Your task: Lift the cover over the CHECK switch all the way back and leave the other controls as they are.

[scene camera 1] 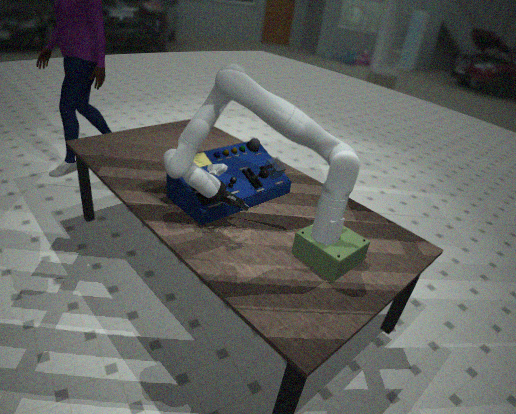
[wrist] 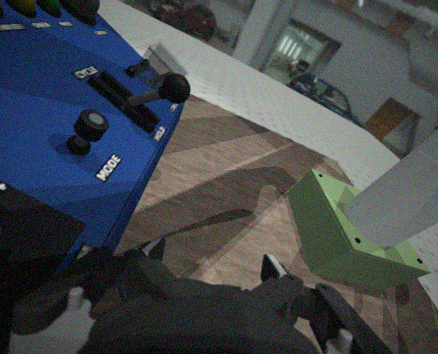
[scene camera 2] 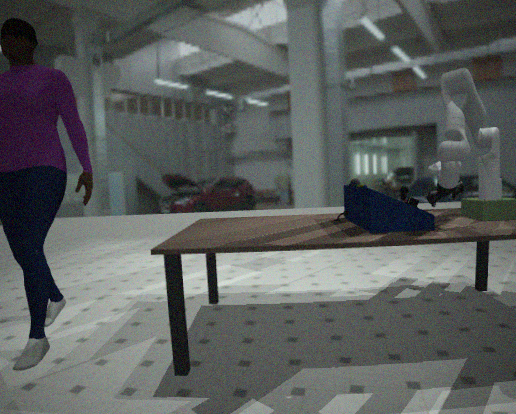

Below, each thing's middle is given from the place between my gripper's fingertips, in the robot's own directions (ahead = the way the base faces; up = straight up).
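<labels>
With the black knob (wrist: 91,125), my hand is 1 cm below it, 16 cm short of it and 5 cm to the left of it; going by their middles, the knob is the nearest to my hand of the things named here. The black ball-knob lever (wrist: 175,88) is 3 cm above my hand, 18 cm to the right of it and 15 cm ahead of it. Then there is the clear switch cover (wrist: 158,62), 2 cm above my hand, 29 cm to the right of it and 20 cm ahead of it. Going by their middles, the cover is the farthest from my hand of the things named here. The blue control panel (scene camera 1: 243,160) is 26 cm ahead of my hand and 10 cm to the right of it.
</labels>
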